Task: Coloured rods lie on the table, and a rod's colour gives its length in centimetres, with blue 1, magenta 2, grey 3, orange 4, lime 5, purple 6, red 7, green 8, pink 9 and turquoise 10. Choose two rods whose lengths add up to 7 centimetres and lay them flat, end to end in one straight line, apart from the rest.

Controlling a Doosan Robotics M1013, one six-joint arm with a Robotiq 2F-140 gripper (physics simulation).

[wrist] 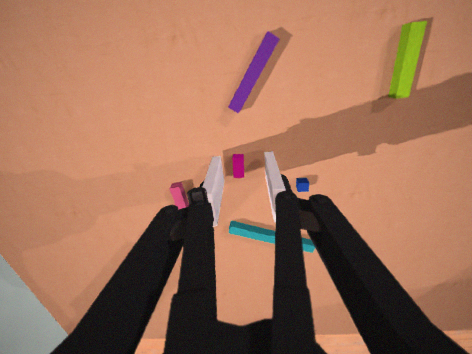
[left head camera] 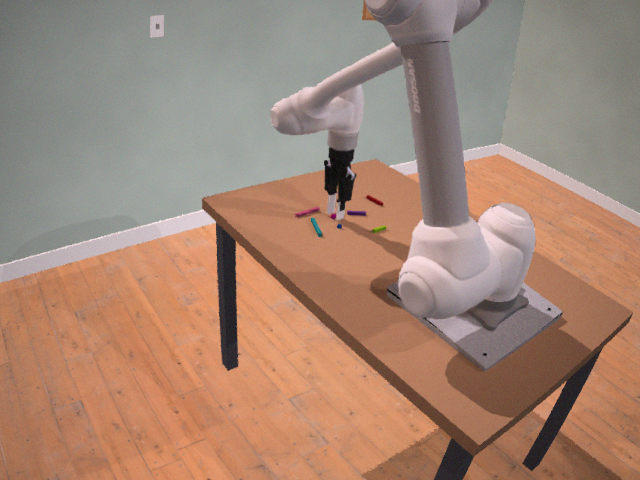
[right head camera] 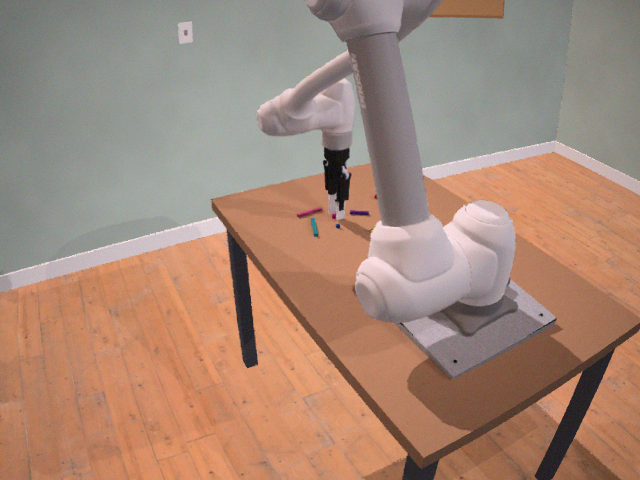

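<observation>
My gripper is open, pointing down with its fingertips low over the table. The short magenta rod lies flat and shows between the fingers in the wrist view, nearer the left finger, touching neither there. A purple rod and a lime rod lie apart from it. A small blue rod lies outside the right finger in the wrist view.
A pink rod, partly hidden in the wrist view, and a turquoise rod lie near the gripper. A red rod lies farther back. The arm's base plate is on the table.
</observation>
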